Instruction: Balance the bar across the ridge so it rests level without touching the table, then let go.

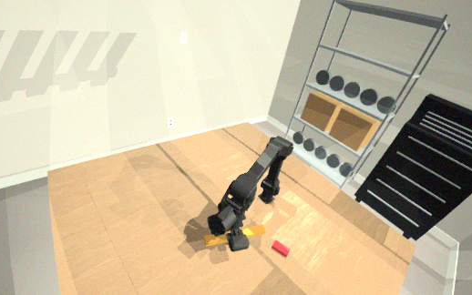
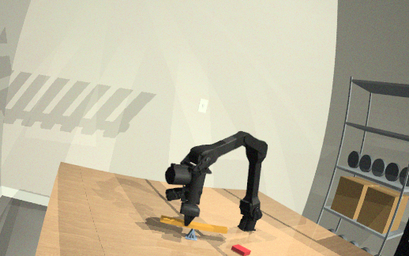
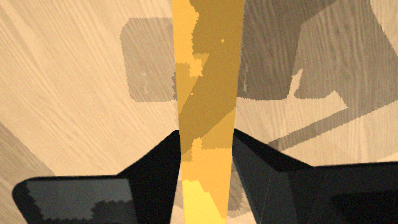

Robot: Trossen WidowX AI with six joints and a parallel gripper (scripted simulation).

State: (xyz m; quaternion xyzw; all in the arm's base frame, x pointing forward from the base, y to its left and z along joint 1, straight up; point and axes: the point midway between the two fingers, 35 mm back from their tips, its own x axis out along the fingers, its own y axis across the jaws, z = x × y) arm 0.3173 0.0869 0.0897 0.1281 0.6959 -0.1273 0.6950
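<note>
Right now my gripper tip is 3 cm past the yellow bar and 1 cm to the right of it. The rest, counted from my gripper tip: red block 17 cm behind, 14 cm to the left, 5 cm below.
</note>
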